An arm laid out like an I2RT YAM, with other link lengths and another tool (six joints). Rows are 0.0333 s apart.
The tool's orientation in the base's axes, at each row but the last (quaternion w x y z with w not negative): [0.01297, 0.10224, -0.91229, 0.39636]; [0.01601, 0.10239, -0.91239, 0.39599]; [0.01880, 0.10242, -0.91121, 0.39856]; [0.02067, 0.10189, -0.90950, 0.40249]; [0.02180, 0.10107, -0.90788, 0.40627]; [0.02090, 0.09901, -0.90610, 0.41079]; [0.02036, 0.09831, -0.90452, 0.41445]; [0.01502, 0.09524, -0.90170, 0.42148]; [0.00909, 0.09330, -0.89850, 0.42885]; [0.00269, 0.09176, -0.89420, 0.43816]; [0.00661, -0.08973, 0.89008, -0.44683]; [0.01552, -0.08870, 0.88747, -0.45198]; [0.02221, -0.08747, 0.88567, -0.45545]
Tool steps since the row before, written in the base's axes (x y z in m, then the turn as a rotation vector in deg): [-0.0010, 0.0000, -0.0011, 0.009, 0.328, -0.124]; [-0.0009, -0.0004, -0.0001, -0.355, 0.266, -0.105]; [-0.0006, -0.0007, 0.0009, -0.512, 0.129, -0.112]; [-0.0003, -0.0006, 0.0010, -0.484, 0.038, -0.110]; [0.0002, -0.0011, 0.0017, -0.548, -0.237, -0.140]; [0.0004, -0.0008, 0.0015, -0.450, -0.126, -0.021]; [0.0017, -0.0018, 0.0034, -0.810, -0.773, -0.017]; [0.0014, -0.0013, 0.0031, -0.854, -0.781, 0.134]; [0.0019, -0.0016, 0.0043, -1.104, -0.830, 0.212]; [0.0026, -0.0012, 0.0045, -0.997, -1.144, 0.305]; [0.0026, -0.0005, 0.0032, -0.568, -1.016, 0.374]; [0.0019, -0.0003, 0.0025, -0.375, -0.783, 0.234]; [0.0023, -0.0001, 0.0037, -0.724, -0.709, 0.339]
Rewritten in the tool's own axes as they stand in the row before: [0.0009, 0.0010, 0.0007, -0.080, 0.306, -0.153]; [0.0009, 0.0000, 0.0003, 0.289, 0.323, -0.139]; [0.0008, -0.0010, -0.0001, 0.466, 0.269, -0.042]; [0.0005, -0.0011, -0.0002, 0.454, 0.203, 0.025]; [0.0002, -0.0020, -0.0003, 0.559, 0.059, 0.246]; [-0.0001, -0.0017, -0.0004, 0.459, 0.023, 0.089]; [-0.0010, -0.0040, -0.0008, 0.916, -0.322, 0.558]; [-0.0008, -0.0034, -0.0009, 0.977, -0.433, 0.464]; [-0.0012, -0.0046, -0.0014, 1.238, -0.480, 0.437]; [-0.0020, -0.0047, -0.0016, 1.191, -0.758, 0.634]; [-0.0023, -0.0032, -0.0013, 0.753, -0.804, 0.530]; [-0.0017, -0.0025, -0.0010, 0.515, -0.585, 0.447]; [-0.0021, -0.0034, -0.0018, 0.850, -0.581, 0.285]
